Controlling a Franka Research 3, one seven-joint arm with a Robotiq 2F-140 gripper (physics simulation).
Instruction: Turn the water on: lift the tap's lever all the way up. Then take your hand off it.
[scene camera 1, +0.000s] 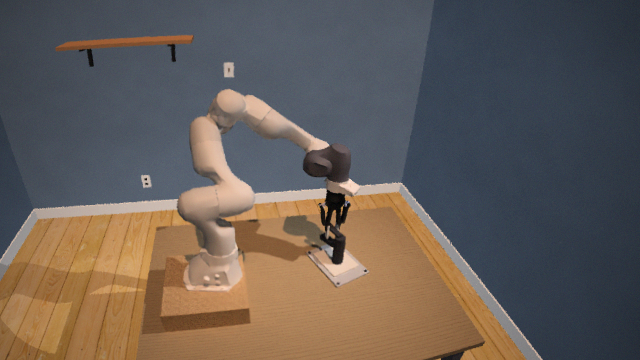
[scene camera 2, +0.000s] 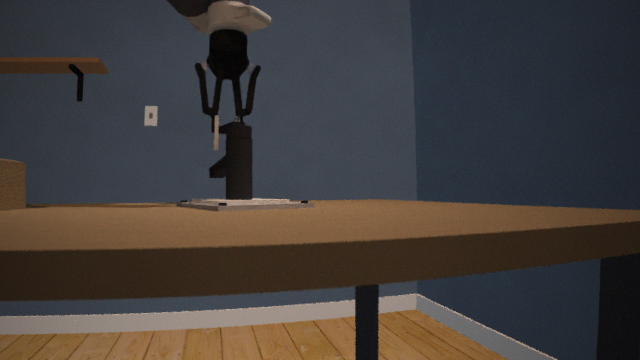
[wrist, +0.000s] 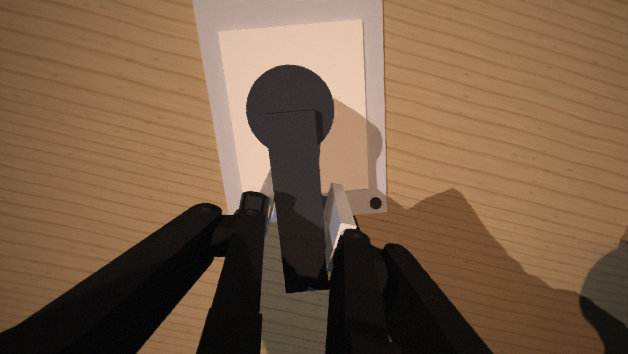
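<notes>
The black tap (scene camera 1: 338, 251) (scene camera 2: 239, 167) stands upright on a pale base plate (scene camera 1: 345, 278) (wrist: 372, 75). Its flat black lever (scene camera 1: 339, 234) (scene camera 2: 232, 128) (wrist: 295, 170) reaches out from the top, roughly level, above the short spout (scene camera 2: 218, 169). My gripper (scene camera 1: 333, 230) (scene camera 2: 227, 126) (wrist: 302, 194) points straight down and is shut on the lever, with one pale pad on each side of it near its outer part. In scene camera 2 the far pad is mostly hidden behind the tap.
The tap's plate lies on the wooden table (scene camera 1: 300, 320) (scene camera 2: 350, 225). The arm's base stands on a brown block (scene camera 1: 205, 307) at the table's left. A shelf (scene camera 1: 125, 43) hangs on the back wall, far behind.
</notes>
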